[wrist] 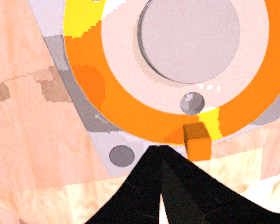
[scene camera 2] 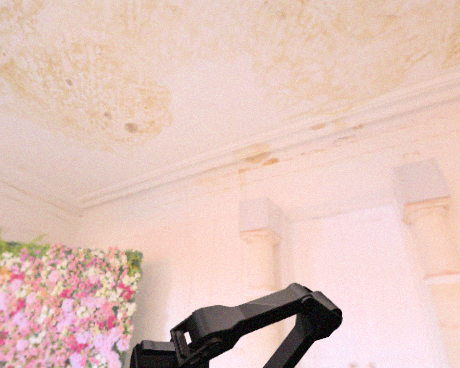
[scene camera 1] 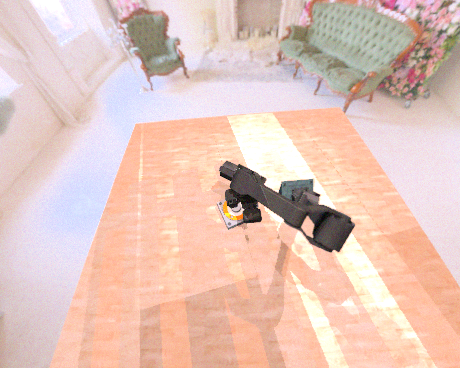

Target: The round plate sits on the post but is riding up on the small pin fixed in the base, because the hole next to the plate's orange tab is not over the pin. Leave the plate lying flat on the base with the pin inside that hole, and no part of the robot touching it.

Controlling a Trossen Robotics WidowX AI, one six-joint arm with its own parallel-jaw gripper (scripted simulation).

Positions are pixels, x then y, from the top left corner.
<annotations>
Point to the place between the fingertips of my gripper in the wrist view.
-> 157, 154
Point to a round plate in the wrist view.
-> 104, 52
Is my gripper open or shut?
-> Shut.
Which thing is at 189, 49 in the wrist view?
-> A square grey base.
</annotations>
